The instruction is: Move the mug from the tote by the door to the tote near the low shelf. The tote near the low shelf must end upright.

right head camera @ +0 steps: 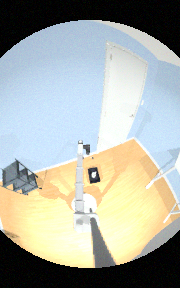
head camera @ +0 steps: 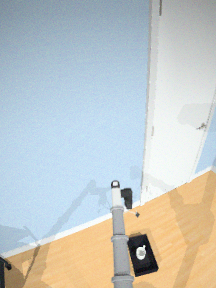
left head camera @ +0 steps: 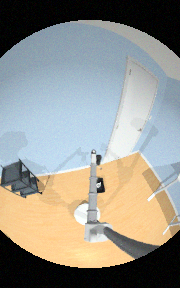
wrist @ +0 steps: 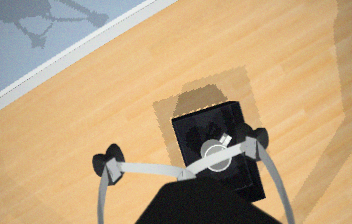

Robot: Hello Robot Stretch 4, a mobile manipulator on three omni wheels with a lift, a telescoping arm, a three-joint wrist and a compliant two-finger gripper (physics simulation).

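Pixels of known places: gripper, fingertip midpoint: (right head camera: 87, 158) (head camera: 128, 216) (wrist: 180, 146); robot's base at its link origin: (right head camera: 84, 203) (left head camera: 86, 213).
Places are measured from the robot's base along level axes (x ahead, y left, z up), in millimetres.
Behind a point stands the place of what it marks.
A white mug (head camera: 141, 253) @(x 588, y -202, z -16 mm) (left head camera: 99, 185) @(x 568, y -227, z 8 mm) (right head camera: 94, 174) @(x 588, y -222, z -12 mm) (wrist: 210, 145) @(x 616, y -177, z 51 mm) stands inside the black tote (head camera: 147, 268) @(x 464, y -233, z -24 mm) (left head camera: 101, 190) @(x 470, y -272, z -27 mm) (right head camera: 95, 180) @(x 462, y -234, z -27 mm) (wrist: 253, 179) @(x 467, y -307, z 1 mm) on the floor by the door. My gripper (head camera: 131, 212) (wrist: 180, 146) @(x 717, y -87, z 441 mm) is open and empty. It is above the floor on the wall side of the tote in the head view. In the wrist view the right fingertip overlaps the tote's right edge, the left fingertip is over bare floor, and the right finger's strip crosses the mug. The tote near the low shelf cannot be made out.
A dark shelf unit (left head camera: 17, 173) @(x 300, y 1062, z 635 mm) (right head camera: 17, 170) @(x 329, y 983, z 673 mm) stands by the wall at the left. The white door (head camera: 180, 75) @(x 1234, y -581, z 1424 mm) (left head camera: 134, 110) @(x 1253, y -631, z 1284 mm) (right head camera: 122, 95) @(x 1254, y -634, z 1291 mm) is shut behind the tote. White legs of furniture (left head camera: 159, 194) (right head camera: 159, 180) stand at the right.
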